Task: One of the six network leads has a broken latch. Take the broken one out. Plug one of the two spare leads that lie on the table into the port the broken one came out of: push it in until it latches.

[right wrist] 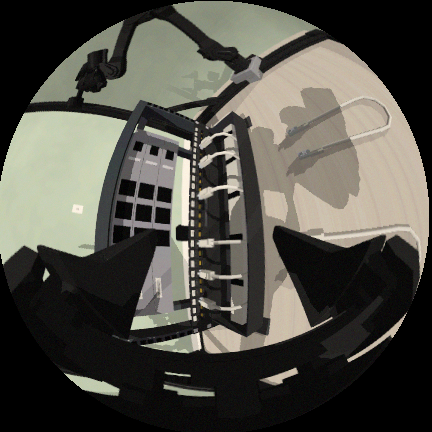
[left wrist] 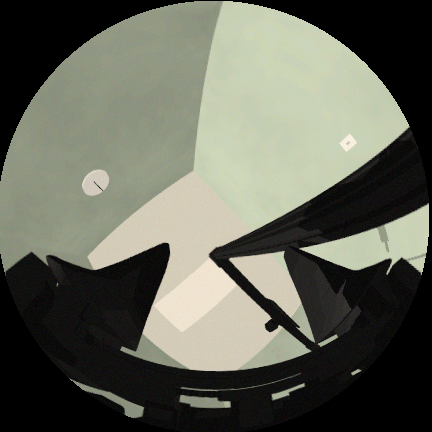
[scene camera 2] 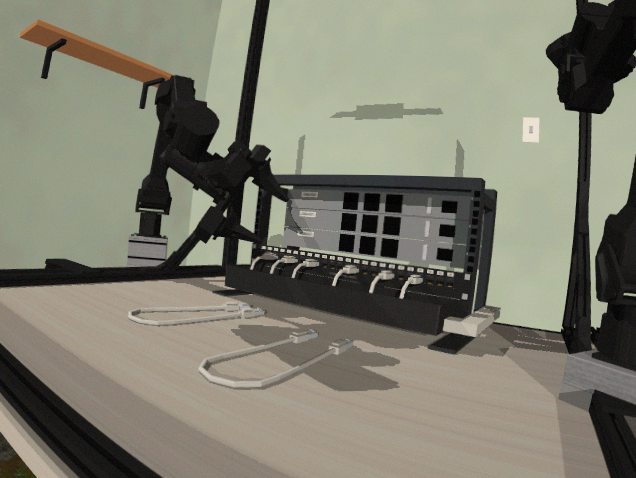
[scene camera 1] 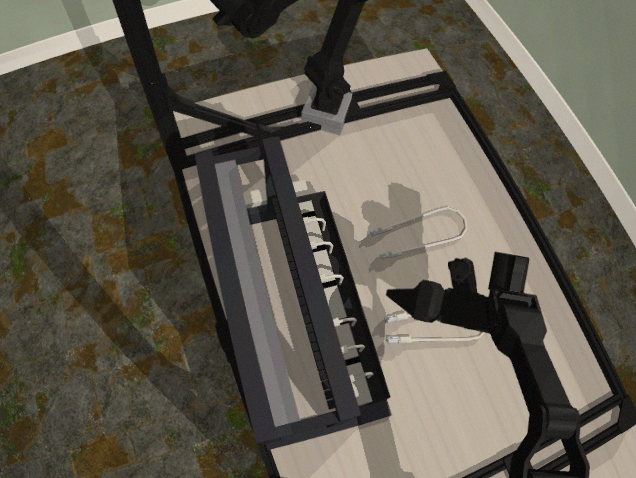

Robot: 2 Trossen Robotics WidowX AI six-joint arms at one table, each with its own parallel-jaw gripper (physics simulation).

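Frame: origin at the left arm's base, x back, y right, z up, level; metres.
Seen in the pictures: left gripper, fingertip midpoint: (right wrist: 71, 90) (left wrist: 229, 251); right gripper, fingertip midpoint: (right wrist: 215, 233) (scene camera 2: 275, 220) (scene camera 1: 397, 294); left arm's base, origin of the base link: (right wrist: 242, 66) (scene camera 2: 632, 362) (scene camera 1: 327, 102); right arm's base, origin of the base link: (scene camera 2: 149, 236).
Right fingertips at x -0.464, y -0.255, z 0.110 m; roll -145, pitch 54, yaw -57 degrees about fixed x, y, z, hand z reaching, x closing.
Note:
Pixels of each thing's top centre, then the offset from my right fingertips to it. "*": a spot on its surface instead.
- spare lead, surface spot: (scene camera 2: 246, 384) * dy -0.100, dx +0.302, dz -0.156 m
- dark rack, middle of its top: (scene camera 1: 298, 264) (right wrist: 101, 198) (scene camera 2: 360, 177) dy +0.170, dx -0.037, dz +0.102 m
Six white network leads (scene camera 2: 349, 269) (right wrist: 207, 243) sit plugged in the black port row; which latch is broken cannot be told. A spare lead (scene camera 1: 464, 226) (scene camera 2: 246, 384) (right wrist: 389, 120) lies looped on the table. The other spare (scene camera 1: 442, 338) (scene camera 2: 158, 322) (right wrist: 370, 233) lies partly under my right gripper in scene camera 1. My right gripper (scene camera 1: 393, 293) (scene camera 2: 274, 219) (right wrist: 215, 233) is open and empty, in front of the ports and apart from the leads, its fingers spread either side of the port row in the wrist view. My left gripper (scene camera 2: 586, 97) (left wrist: 229, 251) is open and empty, raised away from the ports.
The dark rack (scene camera 1: 311, 287) (scene camera 2: 380, 180) stands along the table's back, holding grey units (scene camera 2: 321, 223) (right wrist: 145, 200) above the ports. A black tray wall (scene camera 2: 329, 303) (right wrist: 254, 225) runs in front of the leads. A black frame surrounds the table.

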